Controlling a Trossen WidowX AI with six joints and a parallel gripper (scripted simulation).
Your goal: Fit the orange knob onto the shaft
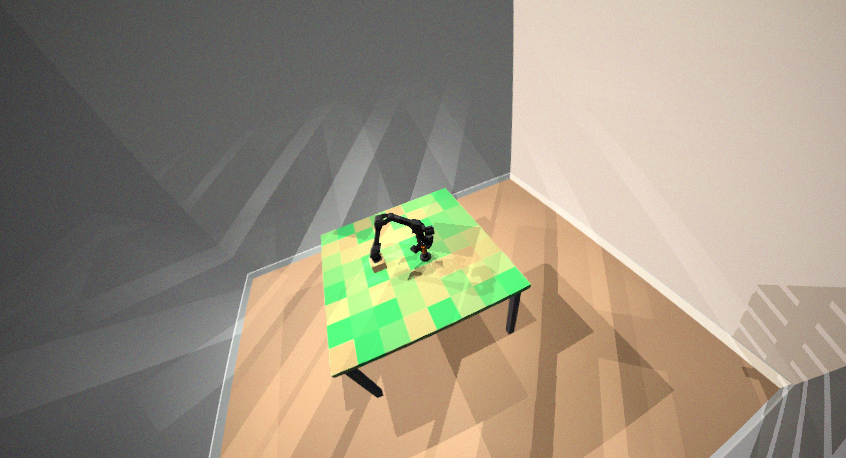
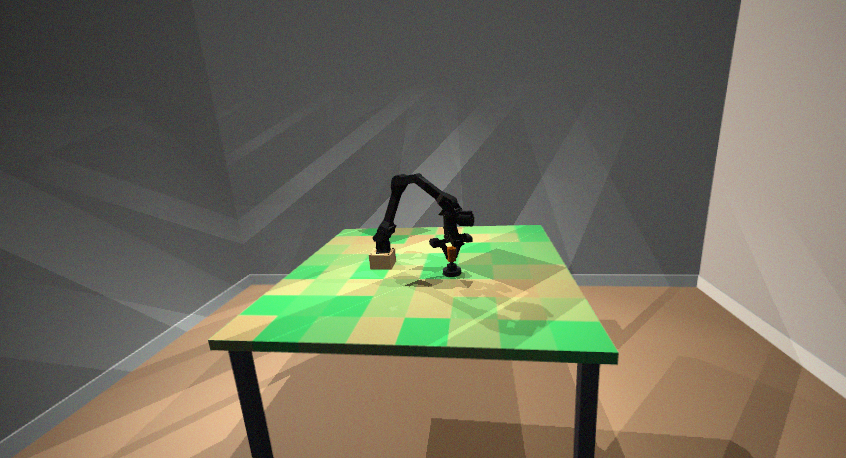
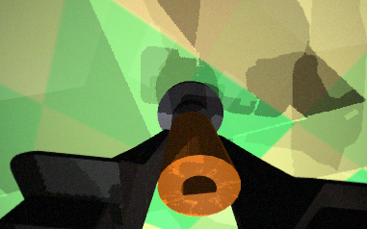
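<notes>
Now: gripper tip 2 cm below the orange knob. Also, from my gripper tip: round pedestal 4 cm below.
</notes>
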